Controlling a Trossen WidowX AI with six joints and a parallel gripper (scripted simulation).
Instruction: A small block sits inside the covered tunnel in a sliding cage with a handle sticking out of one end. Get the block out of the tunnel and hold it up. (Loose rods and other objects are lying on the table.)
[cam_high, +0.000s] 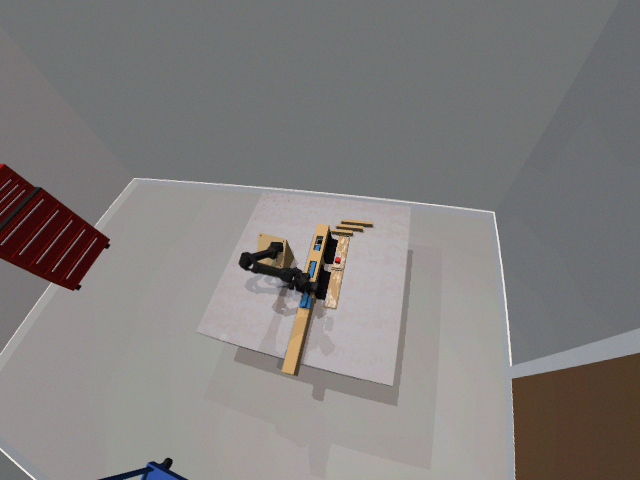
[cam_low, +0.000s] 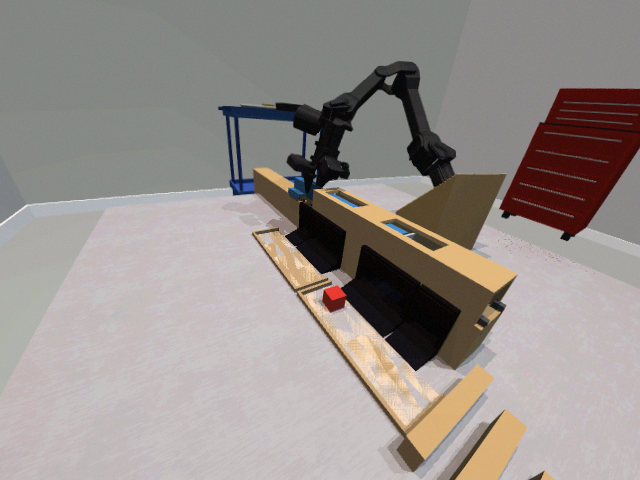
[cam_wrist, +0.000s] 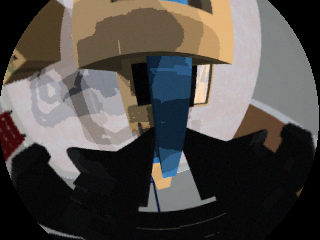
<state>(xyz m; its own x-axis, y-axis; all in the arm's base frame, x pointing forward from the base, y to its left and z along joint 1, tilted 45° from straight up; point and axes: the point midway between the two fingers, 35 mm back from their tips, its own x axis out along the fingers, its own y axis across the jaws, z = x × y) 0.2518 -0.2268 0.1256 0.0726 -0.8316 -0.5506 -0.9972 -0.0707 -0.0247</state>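
My gripper tip is 2 cm short of the tan covered tunnel, 5 cm to the right of it and 5 cm above it.
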